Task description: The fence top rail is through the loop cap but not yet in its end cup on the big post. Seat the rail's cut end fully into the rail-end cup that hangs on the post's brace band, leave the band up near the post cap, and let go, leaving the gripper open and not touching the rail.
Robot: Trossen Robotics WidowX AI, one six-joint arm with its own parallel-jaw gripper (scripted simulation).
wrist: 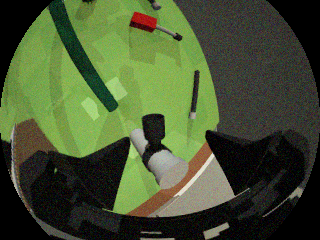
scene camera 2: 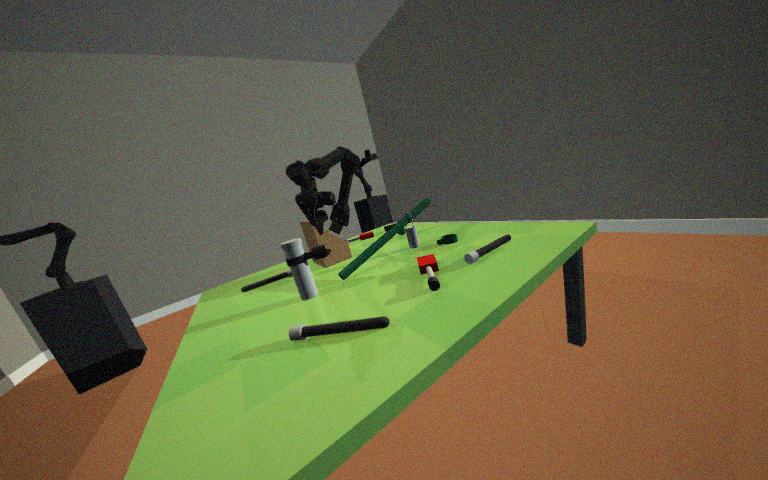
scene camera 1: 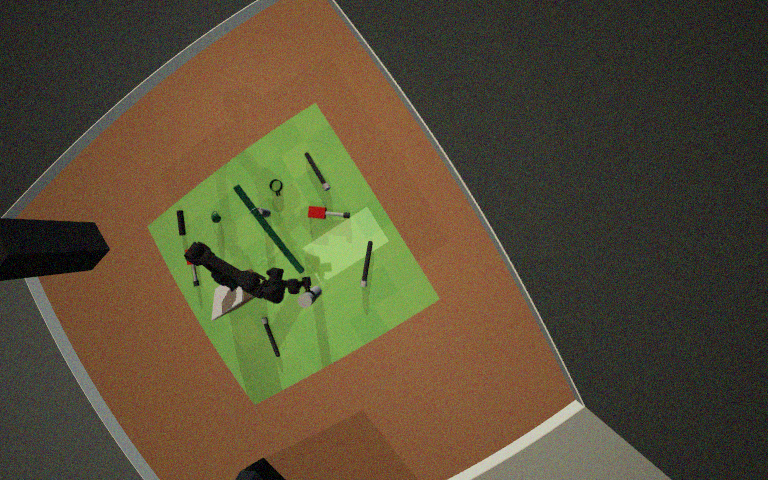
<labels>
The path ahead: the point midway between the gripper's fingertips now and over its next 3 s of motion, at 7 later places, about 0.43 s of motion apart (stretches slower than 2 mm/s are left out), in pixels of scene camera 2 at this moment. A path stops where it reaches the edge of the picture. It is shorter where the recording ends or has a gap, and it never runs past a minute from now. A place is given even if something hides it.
My gripper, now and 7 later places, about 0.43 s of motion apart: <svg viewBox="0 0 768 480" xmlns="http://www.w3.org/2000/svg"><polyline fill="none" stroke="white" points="317,230 321,240 321,246 323,251 325,257 325,260 325,260 326,260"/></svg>
</labels>
